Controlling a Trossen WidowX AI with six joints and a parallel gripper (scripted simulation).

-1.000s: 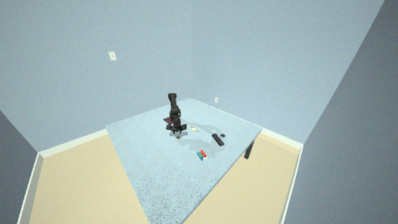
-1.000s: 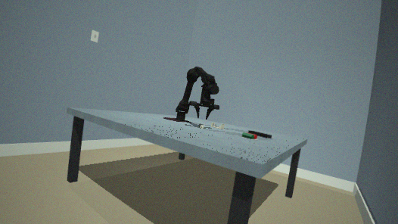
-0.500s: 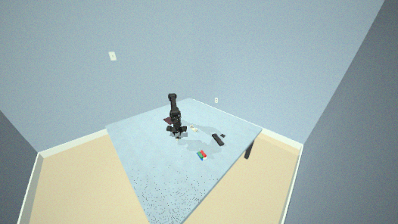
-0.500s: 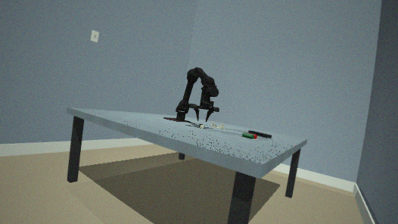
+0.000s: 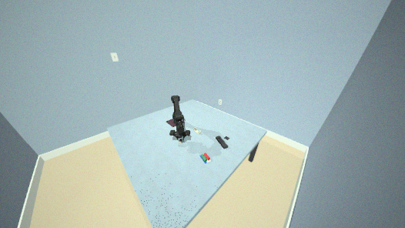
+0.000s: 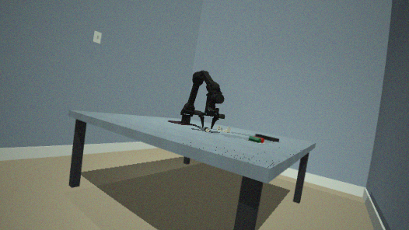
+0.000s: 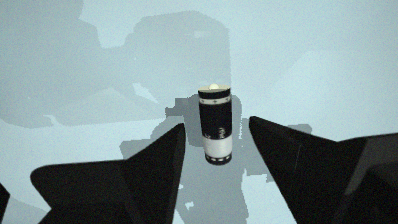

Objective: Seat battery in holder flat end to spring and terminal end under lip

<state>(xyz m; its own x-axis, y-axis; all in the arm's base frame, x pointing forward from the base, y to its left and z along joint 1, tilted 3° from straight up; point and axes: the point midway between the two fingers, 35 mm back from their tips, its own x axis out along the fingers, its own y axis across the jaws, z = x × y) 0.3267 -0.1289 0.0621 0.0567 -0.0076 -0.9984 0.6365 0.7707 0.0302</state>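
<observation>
The battery is 10 mm below my gripper tip. Also, from my gripper tip: small black piece: 250 mm ahead, 390 mm to the left, 20 mm below; then black bar: 260 mm ahead, 300 mm to the left.
</observation>
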